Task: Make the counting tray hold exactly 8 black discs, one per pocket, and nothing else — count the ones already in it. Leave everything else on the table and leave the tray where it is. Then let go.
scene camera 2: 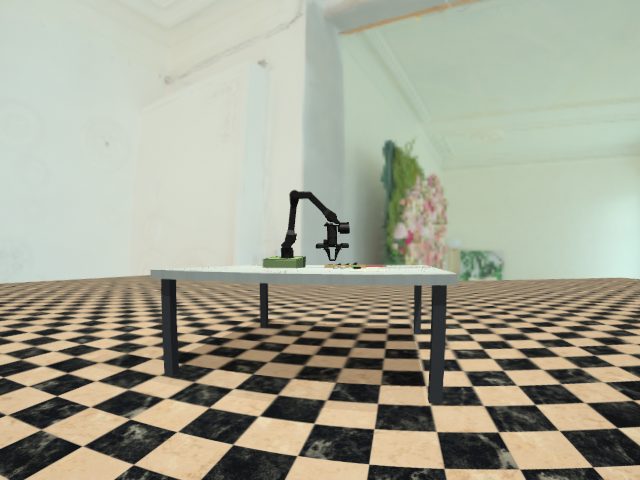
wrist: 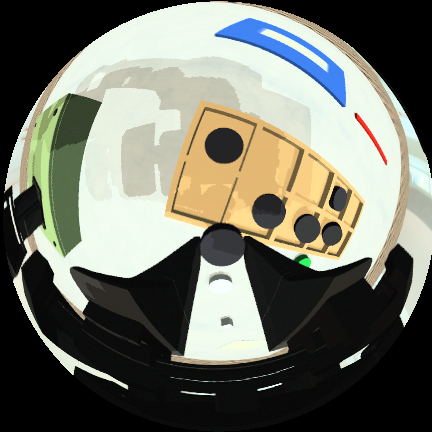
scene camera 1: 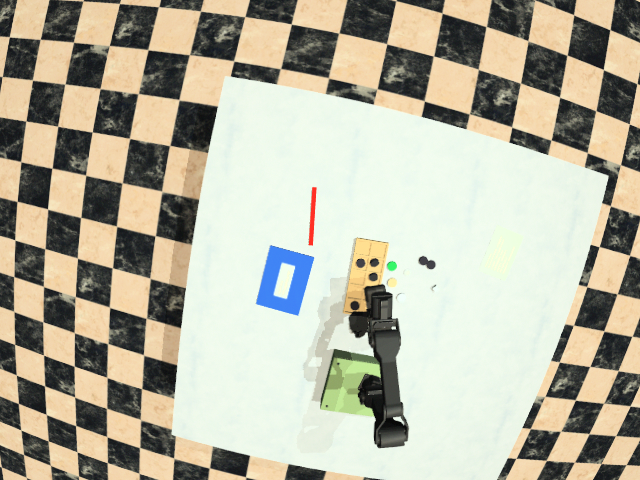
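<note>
The tan counting tray [scene camera 1: 348, 296] [wrist: 170, 207] has two rows of five pockets. In the wrist view it holds black discs, one per pocket: one disc [wrist: 224, 145] in the end nearest the green base, and others [wrist: 269, 211], [wrist: 307, 228], [wrist: 332, 234], [wrist: 338, 198] farther along; its far-end pair is empty. My gripper [scene camera 2: 332, 259] [wrist: 221, 241] is shut on a black disc [wrist: 222, 250], raised above the tray's near long edge. In scene camera 1 the arm hides part of the tray. Two black discs [scene camera 1: 422, 260] [scene camera 1: 431, 264] lie side by side on the table.
Beside the tray lie a green disc [scene camera 1: 391, 266] [wrist: 303, 261], a yellow disc [scene camera 1: 391, 282], a white disc [scene camera 1: 401, 297] [wrist: 220, 283] and a small block [scene camera 1: 433, 287] [wrist: 227, 321]. A blue frame [scene camera 1: 265, 279], a red bar [scene camera 1: 312, 215] and a pale sheet [scene camera 1: 501, 253] lie farther off.
</note>
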